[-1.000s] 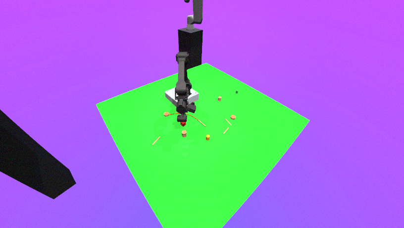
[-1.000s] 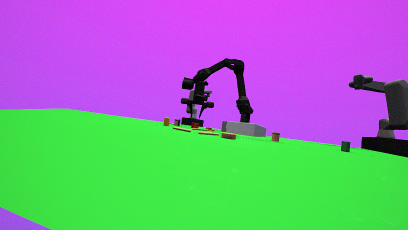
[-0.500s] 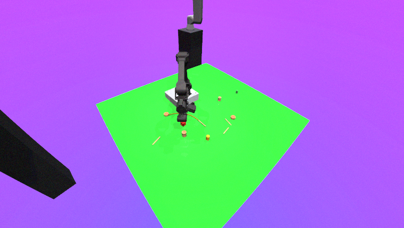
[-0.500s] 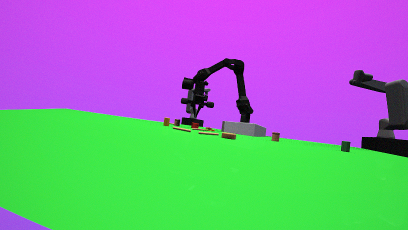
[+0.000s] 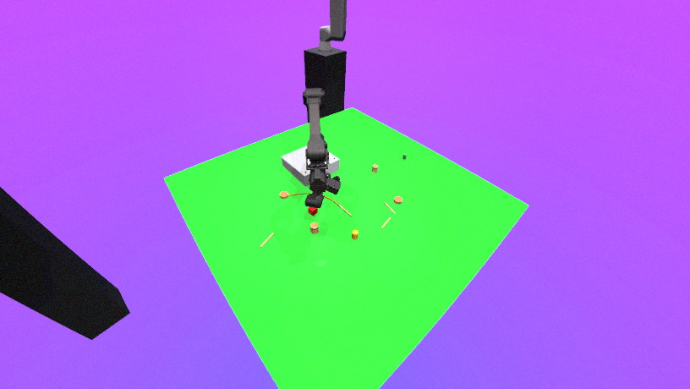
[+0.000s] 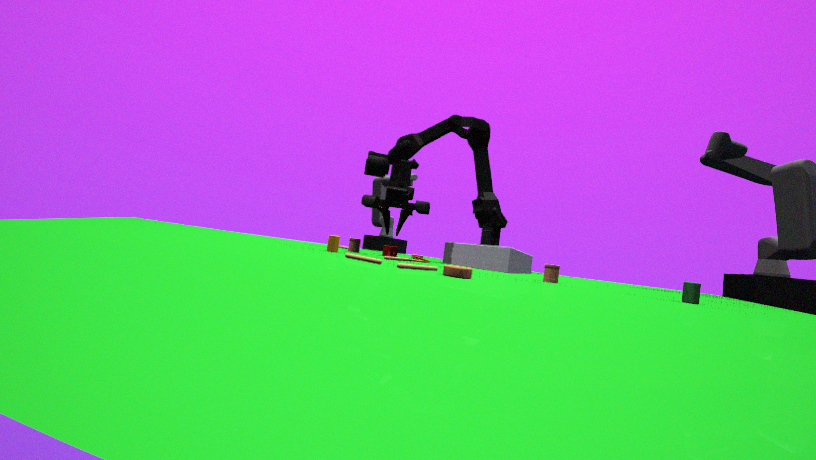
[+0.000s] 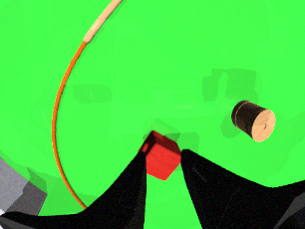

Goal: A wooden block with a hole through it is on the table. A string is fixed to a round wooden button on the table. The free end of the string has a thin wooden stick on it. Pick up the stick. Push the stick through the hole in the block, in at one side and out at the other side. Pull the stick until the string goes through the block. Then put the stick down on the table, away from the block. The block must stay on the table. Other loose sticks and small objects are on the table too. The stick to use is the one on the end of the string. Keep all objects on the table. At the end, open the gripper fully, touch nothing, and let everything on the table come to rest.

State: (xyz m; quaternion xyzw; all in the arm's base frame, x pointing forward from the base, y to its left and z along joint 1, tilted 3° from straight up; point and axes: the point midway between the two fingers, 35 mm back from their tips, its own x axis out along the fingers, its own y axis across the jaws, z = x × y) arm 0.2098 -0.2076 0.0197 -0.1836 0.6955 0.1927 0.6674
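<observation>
Right now my gripper tip is 40 mm above the red block, 20 mm to the left of it and 20 mm past it. From my gripper tip the other things lie so: yellow cylinder (200 mm ahead, 40 mm below); then thin wooden stick (90 mm to the left, 60 mm below, 60 mm ahead); then tan cylinder (80 mm to the right, 60 mm ahead, 40 mm below).
</observation>
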